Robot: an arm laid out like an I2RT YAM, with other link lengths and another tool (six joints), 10 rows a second.
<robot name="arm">
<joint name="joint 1" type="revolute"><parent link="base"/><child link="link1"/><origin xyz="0 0 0.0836"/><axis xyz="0 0 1"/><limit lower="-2.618" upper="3.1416"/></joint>
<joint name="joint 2" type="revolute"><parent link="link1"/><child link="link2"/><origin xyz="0.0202 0.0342 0.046" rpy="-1.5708 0 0"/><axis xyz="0 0 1"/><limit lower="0" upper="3.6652"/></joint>
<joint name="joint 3" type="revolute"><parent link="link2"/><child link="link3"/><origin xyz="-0.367 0 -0.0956" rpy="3.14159 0 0"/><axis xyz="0 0 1"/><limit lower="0" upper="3.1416"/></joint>
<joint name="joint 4" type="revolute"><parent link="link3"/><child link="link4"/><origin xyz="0.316 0.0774 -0.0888"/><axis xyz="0 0 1"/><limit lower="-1.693" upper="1.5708"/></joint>
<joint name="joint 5" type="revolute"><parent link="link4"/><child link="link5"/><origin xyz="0.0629 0.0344 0.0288" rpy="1.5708 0 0"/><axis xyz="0 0 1"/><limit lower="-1.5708" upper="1.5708"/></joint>
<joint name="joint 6" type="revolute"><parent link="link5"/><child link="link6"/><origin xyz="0.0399 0 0.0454" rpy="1.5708 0 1.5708"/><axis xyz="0 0 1"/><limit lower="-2.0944" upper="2.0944"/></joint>
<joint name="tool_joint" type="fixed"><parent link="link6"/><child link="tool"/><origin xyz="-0.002 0.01 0.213" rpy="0 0.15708 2.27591"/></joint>
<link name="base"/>
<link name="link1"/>
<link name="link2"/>
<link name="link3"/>
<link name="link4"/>
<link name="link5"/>
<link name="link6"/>
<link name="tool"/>
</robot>
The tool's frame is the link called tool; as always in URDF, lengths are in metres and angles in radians.
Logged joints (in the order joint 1, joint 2, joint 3, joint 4, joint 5, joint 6), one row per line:
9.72 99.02 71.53 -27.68 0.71 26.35
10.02 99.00 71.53 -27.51 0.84 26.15
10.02 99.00 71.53 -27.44 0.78 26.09
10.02 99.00 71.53 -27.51 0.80 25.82
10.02 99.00 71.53 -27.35 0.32 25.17
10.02 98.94 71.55 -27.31 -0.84 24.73
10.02 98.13 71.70 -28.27 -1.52 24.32
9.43 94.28 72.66 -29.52 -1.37 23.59
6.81 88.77 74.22 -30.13 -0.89 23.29
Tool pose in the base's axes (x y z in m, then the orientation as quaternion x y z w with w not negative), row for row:
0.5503 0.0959 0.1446 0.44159 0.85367 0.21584 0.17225
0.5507 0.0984 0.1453 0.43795 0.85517 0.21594 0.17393
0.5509 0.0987 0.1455 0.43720 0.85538 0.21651 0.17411
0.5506 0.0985 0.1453 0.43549 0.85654 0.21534 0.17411
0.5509 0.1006 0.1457 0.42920 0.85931 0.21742 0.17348
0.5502 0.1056 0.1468 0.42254 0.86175 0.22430 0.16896
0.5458 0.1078 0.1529 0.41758 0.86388 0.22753 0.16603
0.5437 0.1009 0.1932 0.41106 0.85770 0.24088 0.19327
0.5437 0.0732 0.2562 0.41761 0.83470 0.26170 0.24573
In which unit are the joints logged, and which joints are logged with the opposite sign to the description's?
The joints are logged in degrees. Opposite sign: none.
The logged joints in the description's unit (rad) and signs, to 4 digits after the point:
0.1696 1.7282 1.2484 -0.4831 0.0124 0.4599
0.1749 1.7279 1.2484 -0.4801 0.0147 0.4564
0.1749 1.7279 1.2484 -0.4789 0.0136 0.4554
0.1749 1.7279 1.2484 -0.4801 0.0140 0.4506
0.1749 1.7279 1.2484 -0.4773 0.0056 0.4393
0.1749 1.7268 1.2488 -0.4766 -0.0147 0.4316
0.1749 1.7127 1.2514 -0.4934 -0.0265 0.4245
0.1646 1.6455 1.2682 -0.5152 -0.0239 0.4117
0.1189 1.5493 1.2954 -0.5259 -0.0155 0.4065

